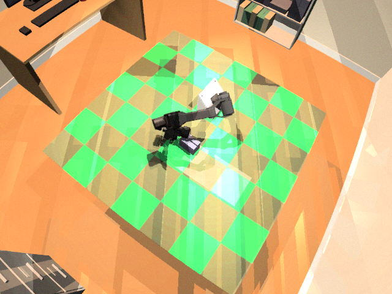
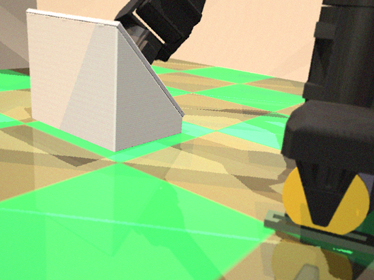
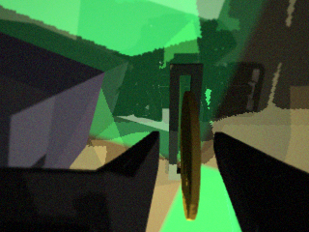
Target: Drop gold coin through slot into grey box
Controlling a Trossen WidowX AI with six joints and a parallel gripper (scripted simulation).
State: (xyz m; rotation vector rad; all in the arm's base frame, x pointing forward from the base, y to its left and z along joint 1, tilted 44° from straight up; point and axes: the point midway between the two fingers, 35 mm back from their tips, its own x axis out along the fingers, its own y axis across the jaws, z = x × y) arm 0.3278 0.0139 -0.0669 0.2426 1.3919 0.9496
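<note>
Right now the coin is 1 cm above my gripper tip.
</note>
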